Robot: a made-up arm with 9 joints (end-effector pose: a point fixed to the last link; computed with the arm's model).
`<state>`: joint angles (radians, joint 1 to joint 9).
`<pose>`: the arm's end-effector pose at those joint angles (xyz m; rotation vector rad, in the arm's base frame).
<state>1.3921 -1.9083 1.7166 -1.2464 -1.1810 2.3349 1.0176 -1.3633 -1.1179</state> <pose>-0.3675 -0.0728 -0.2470 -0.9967 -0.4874 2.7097</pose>
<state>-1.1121 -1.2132 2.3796 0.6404 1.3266 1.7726 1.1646 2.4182 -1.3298</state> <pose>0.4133 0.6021 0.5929 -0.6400 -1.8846 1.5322</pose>
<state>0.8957 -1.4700 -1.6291 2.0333 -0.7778 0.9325 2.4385 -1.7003 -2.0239</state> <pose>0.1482 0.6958 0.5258 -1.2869 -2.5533 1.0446</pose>
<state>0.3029 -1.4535 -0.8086 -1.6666 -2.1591 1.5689 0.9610 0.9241 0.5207</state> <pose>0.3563 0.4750 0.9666 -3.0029 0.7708 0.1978</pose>
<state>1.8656 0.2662 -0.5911 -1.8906 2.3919 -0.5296 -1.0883 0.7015 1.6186</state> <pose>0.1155 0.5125 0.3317 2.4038 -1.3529 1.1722</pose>
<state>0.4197 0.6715 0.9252 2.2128 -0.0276 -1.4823 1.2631 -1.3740 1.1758</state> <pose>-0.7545 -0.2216 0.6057 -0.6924 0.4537 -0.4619</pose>
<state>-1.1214 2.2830 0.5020 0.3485 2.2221 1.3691 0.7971 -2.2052 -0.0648</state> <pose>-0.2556 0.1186 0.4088 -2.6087 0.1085 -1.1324</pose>
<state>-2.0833 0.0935 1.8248 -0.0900 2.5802 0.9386 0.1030 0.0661 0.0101</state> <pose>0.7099 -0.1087 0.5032 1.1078 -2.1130 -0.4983</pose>
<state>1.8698 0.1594 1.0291 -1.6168 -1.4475 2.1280 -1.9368 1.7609 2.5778</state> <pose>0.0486 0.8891 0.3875 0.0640 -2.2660 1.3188</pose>
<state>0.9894 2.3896 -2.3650 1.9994 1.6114 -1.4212 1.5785 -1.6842 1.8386</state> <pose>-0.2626 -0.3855 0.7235 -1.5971 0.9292 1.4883</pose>
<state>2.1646 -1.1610 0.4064 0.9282 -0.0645 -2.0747 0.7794 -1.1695 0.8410</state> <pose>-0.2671 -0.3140 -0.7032 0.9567 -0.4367 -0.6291</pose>
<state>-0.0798 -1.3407 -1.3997 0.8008 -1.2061 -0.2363 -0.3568 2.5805 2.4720</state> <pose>0.0836 0.9498 0.3413 0.5681 1.1072 -1.3989</pose>
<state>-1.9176 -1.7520 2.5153 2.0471 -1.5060 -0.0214 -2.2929 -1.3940 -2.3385</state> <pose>0.2076 0.4231 0.8336 1.9686 -1.6592 0.9769</pose>
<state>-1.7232 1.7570 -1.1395 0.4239 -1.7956 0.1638 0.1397 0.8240 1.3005</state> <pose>0.2572 0.0139 0.3405 -0.3145 -2.0553 1.2074</pose>
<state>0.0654 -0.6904 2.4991 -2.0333 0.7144 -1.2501 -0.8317 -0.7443 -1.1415</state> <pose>-0.3740 -0.4214 0.3318 -0.1690 -0.0908 -3.0085</pose>
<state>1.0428 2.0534 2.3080 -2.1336 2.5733 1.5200 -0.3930 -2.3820 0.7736</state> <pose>-0.1608 -0.2700 0.0074 -1.0598 2.1266 0.9452</pose>
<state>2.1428 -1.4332 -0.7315 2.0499 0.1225 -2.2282 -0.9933 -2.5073 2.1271</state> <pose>0.0858 -0.7449 0.4775 -0.6922 -0.8984 -0.3066</pose>
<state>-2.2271 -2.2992 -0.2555 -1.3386 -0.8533 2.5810 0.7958 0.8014 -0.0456</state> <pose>0.9489 -0.3251 -0.1657 1.9927 -1.5121 -1.2225</pose>
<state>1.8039 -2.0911 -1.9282 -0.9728 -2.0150 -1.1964 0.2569 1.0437 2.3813</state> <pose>0.2100 -0.2184 -0.3117 0.1185 -1.9801 -0.6869</pose>
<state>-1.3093 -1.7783 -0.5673 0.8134 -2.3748 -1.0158 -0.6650 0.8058 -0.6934</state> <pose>0.3819 -0.3163 0.5501 -2.5916 0.8713 -1.3097</pose>
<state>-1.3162 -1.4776 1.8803 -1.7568 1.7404 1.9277 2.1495 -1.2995 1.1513</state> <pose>0.3414 0.0868 0.3154 2.3081 -0.0608 -1.1228</pose>
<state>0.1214 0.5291 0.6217 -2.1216 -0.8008 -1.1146 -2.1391 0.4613 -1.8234</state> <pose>0.3877 0.1467 0.7963 1.5620 -1.1551 0.9608</pose>
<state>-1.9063 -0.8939 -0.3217 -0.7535 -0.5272 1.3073 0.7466 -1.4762 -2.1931</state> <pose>-0.2265 0.2284 -0.2498 1.5736 -0.7439 2.4963</pose>
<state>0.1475 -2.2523 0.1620 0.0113 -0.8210 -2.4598 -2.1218 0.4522 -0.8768</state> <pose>0.3914 -0.4693 0.9472 -0.1435 -1.7226 0.4467</pose>
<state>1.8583 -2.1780 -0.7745 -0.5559 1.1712 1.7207 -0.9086 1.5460 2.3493</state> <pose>-0.0564 0.4196 -0.2269 0.6182 0.5630 -2.5156</pose>
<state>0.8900 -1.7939 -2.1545 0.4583 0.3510 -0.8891 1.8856 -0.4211 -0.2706</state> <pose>-0.3820 0.9529 0.9666 2.7198 0.3820 0.3121</pose>
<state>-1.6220 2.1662 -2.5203 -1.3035 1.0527 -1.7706 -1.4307 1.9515 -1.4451</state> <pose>-0.7024 0.0360 1.0929 1.6451 1.9048 1.3337</pose>
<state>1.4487 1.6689 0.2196 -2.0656 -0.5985 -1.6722 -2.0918 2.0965 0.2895</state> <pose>-0.9109 -0.2476 0.7086 1.2263 1.9779 0.4923</pose>
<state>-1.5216 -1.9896 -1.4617 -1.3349 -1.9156 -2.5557 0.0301 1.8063 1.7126</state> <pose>0.5835 0.4101 1.0955 -1.8350 2.3332 -0.6760</pose>
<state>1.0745 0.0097 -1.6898 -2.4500 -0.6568 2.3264 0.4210 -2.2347 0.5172</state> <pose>0.1695 0.4183 -0.1804 -1.1559 -0.9501 1.9754</pose>
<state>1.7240 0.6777 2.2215 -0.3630 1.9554 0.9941 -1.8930 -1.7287 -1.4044</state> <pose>0.3898 0.4414 -0.2331 -0.5559 -1.3176 0.9074</pose>
